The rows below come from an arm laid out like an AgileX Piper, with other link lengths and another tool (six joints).
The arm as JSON. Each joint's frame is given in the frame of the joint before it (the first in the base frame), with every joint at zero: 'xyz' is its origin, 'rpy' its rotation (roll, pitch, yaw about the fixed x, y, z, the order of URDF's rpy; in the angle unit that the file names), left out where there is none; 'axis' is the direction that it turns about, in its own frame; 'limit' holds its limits. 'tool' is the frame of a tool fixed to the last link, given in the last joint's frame.
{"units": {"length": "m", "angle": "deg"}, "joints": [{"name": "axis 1", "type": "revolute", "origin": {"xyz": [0.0, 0.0, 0.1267]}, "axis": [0.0, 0.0, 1.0], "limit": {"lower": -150.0, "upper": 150.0}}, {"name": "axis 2", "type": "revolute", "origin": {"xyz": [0.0, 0.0, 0.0], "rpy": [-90.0, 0.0, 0.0]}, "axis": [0.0, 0.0, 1.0], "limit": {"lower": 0.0, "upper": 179.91}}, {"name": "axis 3", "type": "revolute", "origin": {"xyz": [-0.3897, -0.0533, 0.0]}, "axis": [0.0, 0.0, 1.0], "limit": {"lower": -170.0, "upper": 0.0}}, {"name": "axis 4", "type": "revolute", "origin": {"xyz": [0.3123, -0.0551, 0.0], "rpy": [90.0, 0.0, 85.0]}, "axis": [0.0, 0.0, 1.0], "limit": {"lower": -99.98, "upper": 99.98}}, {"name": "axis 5", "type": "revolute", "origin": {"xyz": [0.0, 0.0, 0.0], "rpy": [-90.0, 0.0, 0.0]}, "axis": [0.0, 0.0, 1.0], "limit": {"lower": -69.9, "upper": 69.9}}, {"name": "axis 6", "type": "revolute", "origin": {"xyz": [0.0, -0.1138, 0.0], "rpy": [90.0, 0.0, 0.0]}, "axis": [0.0, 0.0, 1.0], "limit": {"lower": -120.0, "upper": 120.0}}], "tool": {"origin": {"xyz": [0.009, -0.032, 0.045], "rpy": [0.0, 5.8, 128.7]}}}
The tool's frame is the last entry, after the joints.
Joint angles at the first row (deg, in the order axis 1, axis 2, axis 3, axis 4, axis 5, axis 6):
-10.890 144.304 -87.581 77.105 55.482 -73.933
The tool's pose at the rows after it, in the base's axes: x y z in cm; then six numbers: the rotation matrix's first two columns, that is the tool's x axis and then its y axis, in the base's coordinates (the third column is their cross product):
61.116 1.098 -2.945 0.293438 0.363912 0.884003 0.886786 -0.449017 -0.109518
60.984 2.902 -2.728 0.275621 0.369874 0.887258 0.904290 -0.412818 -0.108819
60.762 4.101 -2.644 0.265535 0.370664 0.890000 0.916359 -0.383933 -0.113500
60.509 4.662 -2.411 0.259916 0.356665 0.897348 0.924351 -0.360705 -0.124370
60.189 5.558 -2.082 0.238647 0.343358 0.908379 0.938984 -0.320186 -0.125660
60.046 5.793 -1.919 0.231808 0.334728 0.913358 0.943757 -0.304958 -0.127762
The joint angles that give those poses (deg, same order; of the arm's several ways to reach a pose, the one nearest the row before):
-9.430 143.982 -87.672 77.129 57.041 -74.757
-7.858 143.845 -87.672 76.932 57.748 -74.974
-6.880 143.846 -87.673 76.653 58.613 -75.039
-6.659 143.845 -87.672 76.653 60.276 -75.128
-6.196 143.845 -87.673 76.628 62.478 -76.064
-6.155 143.845 -87.672 76.647 63.526 -76.392

